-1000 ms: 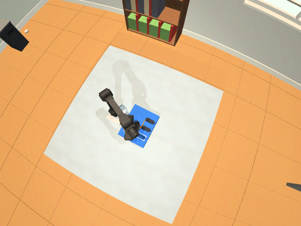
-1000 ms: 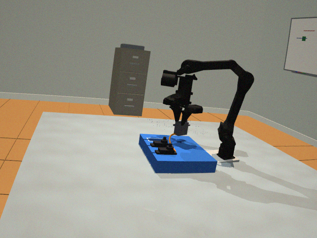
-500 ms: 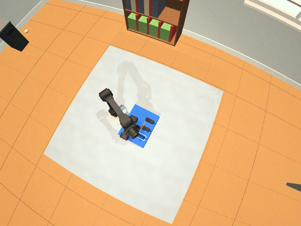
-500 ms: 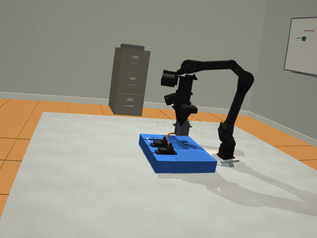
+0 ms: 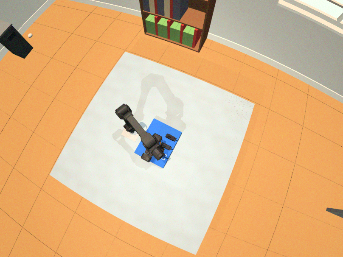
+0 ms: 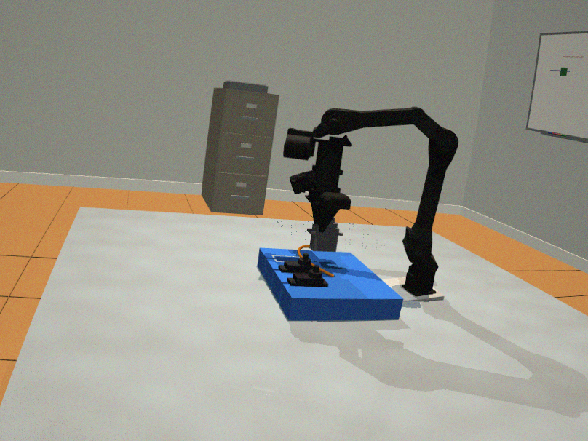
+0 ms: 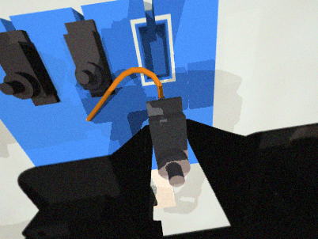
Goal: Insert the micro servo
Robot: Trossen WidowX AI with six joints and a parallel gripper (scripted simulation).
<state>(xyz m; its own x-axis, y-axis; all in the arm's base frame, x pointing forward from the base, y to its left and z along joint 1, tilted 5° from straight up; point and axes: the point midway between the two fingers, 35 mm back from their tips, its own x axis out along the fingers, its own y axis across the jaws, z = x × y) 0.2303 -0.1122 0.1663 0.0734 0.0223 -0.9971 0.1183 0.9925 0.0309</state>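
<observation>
Right now the deck is 100 mm below my gripper tip, 80 mm to the left of it and 40 mm behind it.
</observation>
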